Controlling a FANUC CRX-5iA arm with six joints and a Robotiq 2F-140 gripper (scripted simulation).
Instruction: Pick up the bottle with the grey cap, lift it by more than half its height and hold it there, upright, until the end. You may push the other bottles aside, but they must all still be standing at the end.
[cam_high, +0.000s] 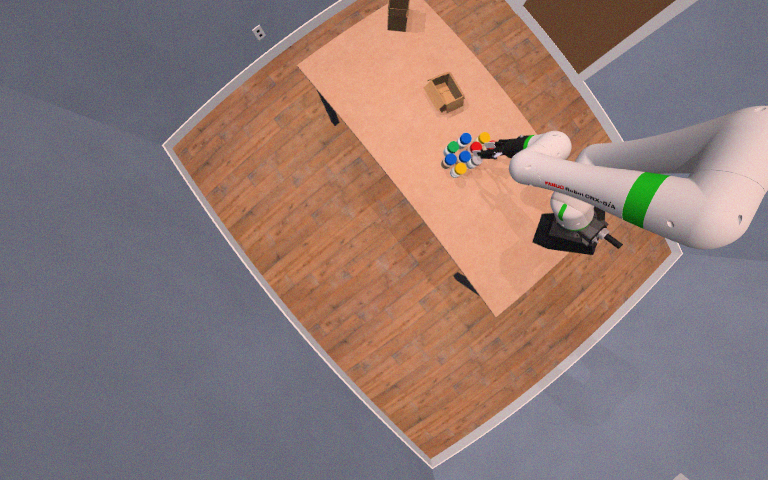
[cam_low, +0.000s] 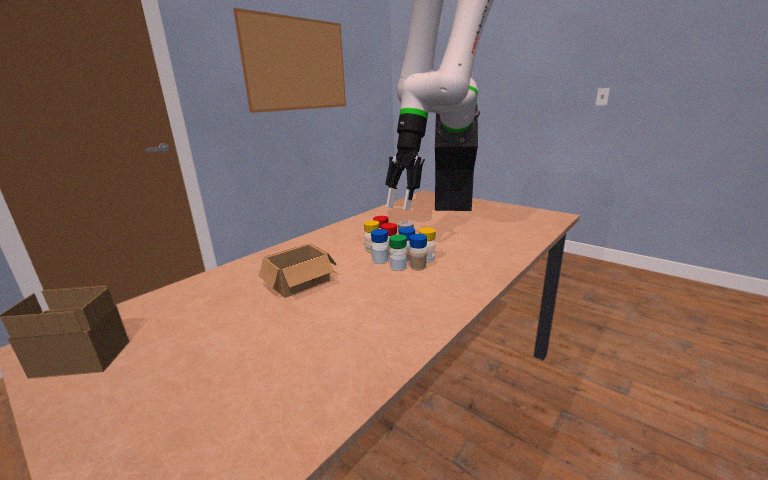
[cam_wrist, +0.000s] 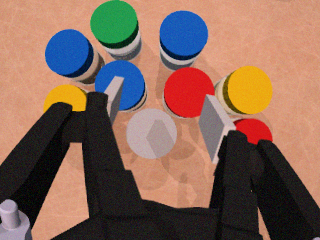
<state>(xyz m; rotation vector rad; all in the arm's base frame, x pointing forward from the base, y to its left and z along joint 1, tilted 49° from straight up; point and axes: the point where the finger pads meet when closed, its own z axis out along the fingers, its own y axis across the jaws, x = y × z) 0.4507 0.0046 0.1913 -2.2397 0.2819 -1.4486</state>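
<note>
The red-capped bottle is 140 mm below my hand, 30 mm ahead of it and 20 mm to the right of it. Also, from my hand: yellow-capped bottle: 140 mm below, 90 mm to the right, 50 mm ahead; blue bottle: 140 mm below, 50 mm to the left, 20 mm ahead.
</note>
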